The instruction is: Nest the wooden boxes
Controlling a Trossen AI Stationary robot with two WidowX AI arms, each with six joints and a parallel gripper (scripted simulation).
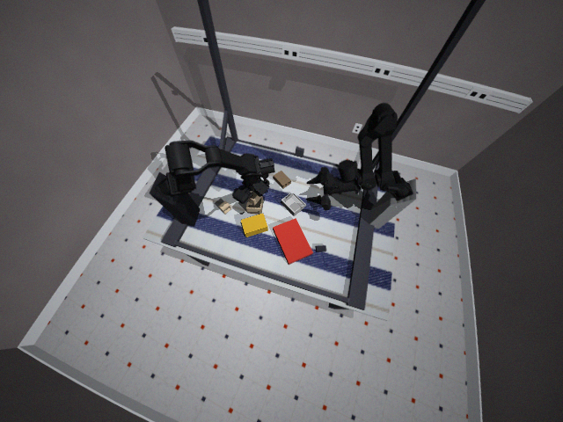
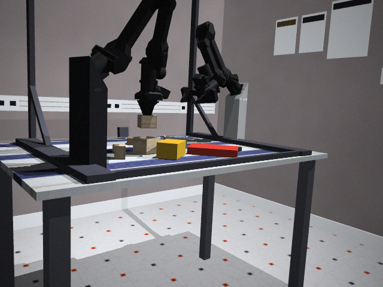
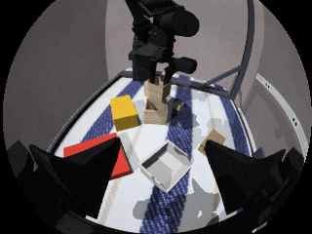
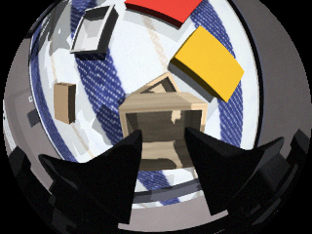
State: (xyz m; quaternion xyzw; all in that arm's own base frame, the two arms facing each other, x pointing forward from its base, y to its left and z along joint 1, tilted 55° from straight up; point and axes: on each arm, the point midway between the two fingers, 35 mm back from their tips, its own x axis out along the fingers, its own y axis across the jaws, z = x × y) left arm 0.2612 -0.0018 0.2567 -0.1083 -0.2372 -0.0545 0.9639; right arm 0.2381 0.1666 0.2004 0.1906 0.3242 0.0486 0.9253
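My right gripper is now 50 mm above the medium wooden box. Round my right hand: white box (10 mm behind, 200 mm to the left, 140 mm below); then tiny wooden box (100 mm behind, 60 mm to the right, 160 mm below); then brown block (170 mm behind, 140 mm to the left, 150 mm below).
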